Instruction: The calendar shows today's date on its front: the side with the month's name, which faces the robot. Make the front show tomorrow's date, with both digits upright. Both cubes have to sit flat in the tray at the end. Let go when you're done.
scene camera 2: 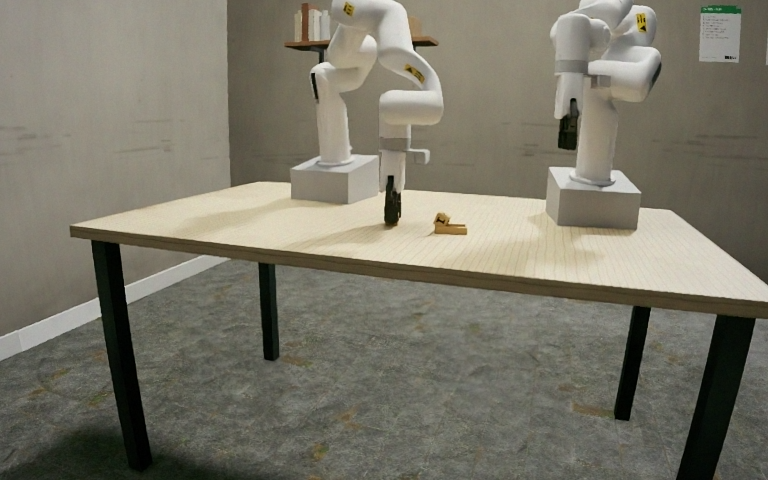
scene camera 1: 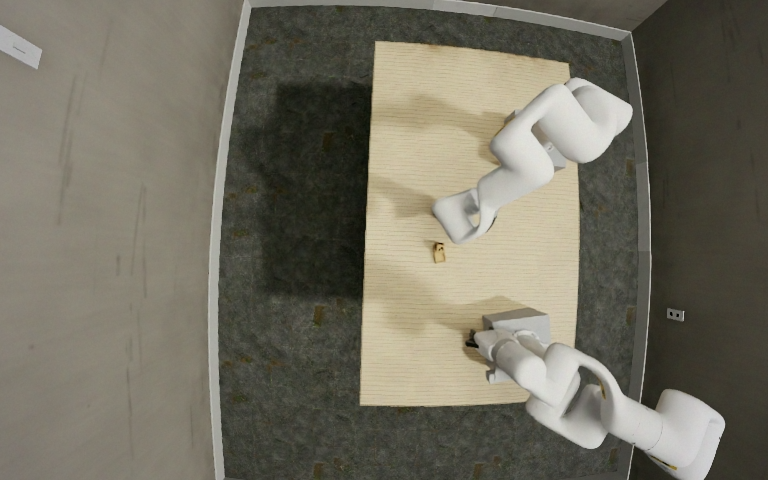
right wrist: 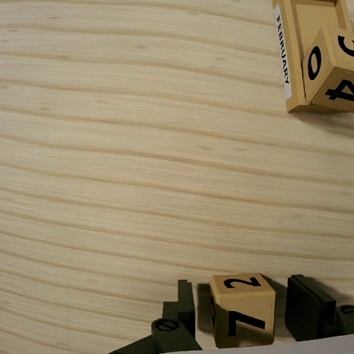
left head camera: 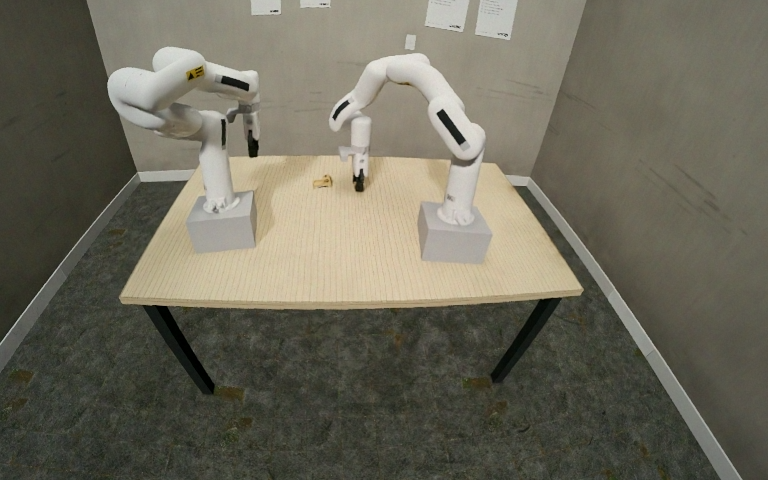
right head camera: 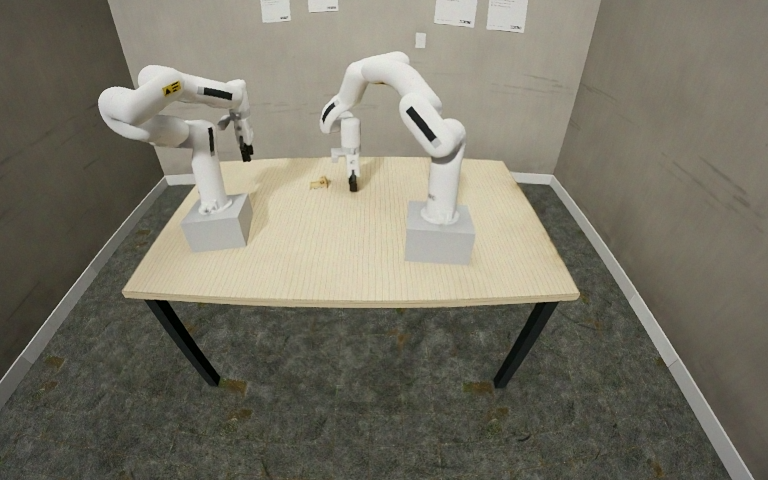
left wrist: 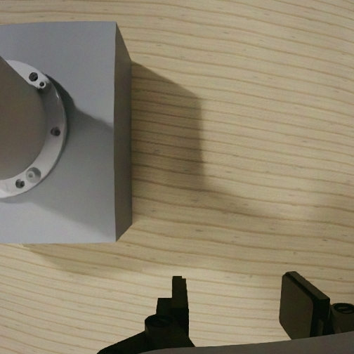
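Pixels of known places: left gripper, fingertip midpoint: (scene camera 2: 566, 149) (scene camera 1: 480, 332) (left head camera: 254, 153) (right head camera: 248, 158); right gripper, fingertip midpoint: (scene camera 2: 392, 220) (left head camera: 357, 186) (right head camera: 352, 187); left arm's base, link origin: (scene camera 2: 592, 179) (scene camera 1: 523, 346) (left head camera: 221, 204) (right head camera: 215, 207); right arm's base, link origin: (scene camera 2: 335, 162) (scene camera 1: 540, 137) (left head camera: 455, 216) (right head camera: 439, 215).
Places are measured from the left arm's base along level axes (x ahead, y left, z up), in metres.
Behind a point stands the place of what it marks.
The tray (right wrist: 295, 100) (scene camera 2: 457, 230) @(x 0.308, y -0.328, z -0.104 m) (scene camera 1: 440, 259) @(x 0.286, y -0.321, z -0.105 m) stands on the table with its FEBRUARY label toward the left in the right wrist view. One cube (right wrist: 327, 70) (scene camera 2: 442, 219) @(x 0.307, y -0.364, z -0.082 m) (scene camera 1: 439, 247) @(x 0.297, y -0.367, z -0.069 m) sits tilted at one end of it, showing 0, 4 and a cut-off digit. The other cube (right wrist: 245, 316) is on the table apart from the tray, 7 on top and 2 on a side. My right gripper (right wrist: 239, 303) (left head camera: 359, 185) @(x 0.252, y -0.494, z -0.103 m) (scene camera 2: 391, 217) @(x 0.252, y -0.494, z -0.103 m) is open and low, its fingers on either side of this cube with gaps. My left gripper (left wrist: 233, 299) (left head camera: 253, 148) @(x 0.201, y -0.093, z 0.086 m) (scene camera 2: 568, 135) @(x 0.201, y -0.093, z 0.086 m) is open, empty and high above the table.
The left arm's grey base block (left wrist: 60, 125) (left head camera: 223, 232) @(x -0.102, y -0.021, z -0.037 m) and the right arm's base block (left head camera: 454, 240) @(x -0.201, y -0.746, z -0.019 m) (scene camera 2: 334, 183) @(x 0.010, y -0.740, z -0.054 m) stand on the table (left head camera: 351, 271) @(x -0.219, y -0.427, z -0.114 m). In scene camera 1, the right arm hangs over the table beside the tray.
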